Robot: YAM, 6 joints.
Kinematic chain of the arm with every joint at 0, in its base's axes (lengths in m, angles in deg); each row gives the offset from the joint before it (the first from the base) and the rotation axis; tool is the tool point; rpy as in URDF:
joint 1: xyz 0 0 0.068 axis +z
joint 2: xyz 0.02 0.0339 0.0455 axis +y
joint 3: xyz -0.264 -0.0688 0 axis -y
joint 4: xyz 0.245 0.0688 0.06 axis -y
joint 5: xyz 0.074 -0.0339 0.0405 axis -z
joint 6: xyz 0.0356 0 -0.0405 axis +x
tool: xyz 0 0 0 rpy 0 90 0
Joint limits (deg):
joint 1: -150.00..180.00
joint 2: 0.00..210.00
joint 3: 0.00..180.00
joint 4: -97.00..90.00
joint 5: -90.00..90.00
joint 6: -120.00..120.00
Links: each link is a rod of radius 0.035 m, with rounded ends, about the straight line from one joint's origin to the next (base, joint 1, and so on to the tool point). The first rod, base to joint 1, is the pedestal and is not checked.
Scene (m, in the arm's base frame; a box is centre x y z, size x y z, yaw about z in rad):
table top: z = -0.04
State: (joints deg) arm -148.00 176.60 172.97 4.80 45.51 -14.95
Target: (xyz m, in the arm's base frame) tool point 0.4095 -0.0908 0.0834
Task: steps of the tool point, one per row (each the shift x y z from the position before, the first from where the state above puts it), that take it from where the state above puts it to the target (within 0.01 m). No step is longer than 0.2 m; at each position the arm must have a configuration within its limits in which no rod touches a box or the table.
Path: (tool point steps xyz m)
1: 0.0912 -0.1223 -0.0128
2: 0.1204 -0.0923 -0.0127
3: 0.1394 -0.0553 -0.0127
4: 0.1463 -0.0148 -0.0119
5: 0.1408 0.0251 -0.0110
6: 0.1243 0.0606 -0.0096
7: 0.0984 0.0887 -0.0081
8: 0.0664 0.1070 -0.0064
9: 0.0321 0.1143 -0.0044
10: -0.0014 0.1109 -0.0025

